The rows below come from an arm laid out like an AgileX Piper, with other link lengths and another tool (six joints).
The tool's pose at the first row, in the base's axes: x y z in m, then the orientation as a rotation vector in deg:
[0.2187, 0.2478, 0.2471, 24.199, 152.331, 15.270]
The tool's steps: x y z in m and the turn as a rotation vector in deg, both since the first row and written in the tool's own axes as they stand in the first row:
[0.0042, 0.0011, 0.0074, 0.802, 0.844, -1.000]
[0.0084, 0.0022, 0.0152, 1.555, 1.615, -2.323]
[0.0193, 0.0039, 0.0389, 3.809, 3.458, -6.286]
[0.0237, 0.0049, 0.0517, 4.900, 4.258, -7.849]
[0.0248, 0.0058, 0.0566, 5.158, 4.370, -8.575]
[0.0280, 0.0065, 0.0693, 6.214, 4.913, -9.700]
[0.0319, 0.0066, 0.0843, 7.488, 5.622, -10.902]
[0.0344, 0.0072, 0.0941, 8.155, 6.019, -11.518]
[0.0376, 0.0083, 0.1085, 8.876, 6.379, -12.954]
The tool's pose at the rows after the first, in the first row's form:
[0.2187, 0.2511, 0.2392, 23.085, 153.484, 14.136]
[0.2188, 0.2545, 0.2309, 21.510, 154.579, 12.936]
[0.2204, 0.2625, 0.2061, 16.731, 157.267, 9.161]
[0.2225, 0.2664, 0.1933, 14.872, 158.381, 7.395]
[0.2240, 0.2682, 0.1887, 13.947, 158.583, 6.843]
[0.2271, 0.2715, 0.1764, 12.679, 159.370, 5.184]
[0.2304, 0.2746, 0.1616, 11.346, 160.337, 3.230]
[0.2328, 0.2772, 0.1521, 10.659, 160.856, 2.211]
[0.2367, 0.2810, 0.1383, 8.850, 161.345, 0.844]

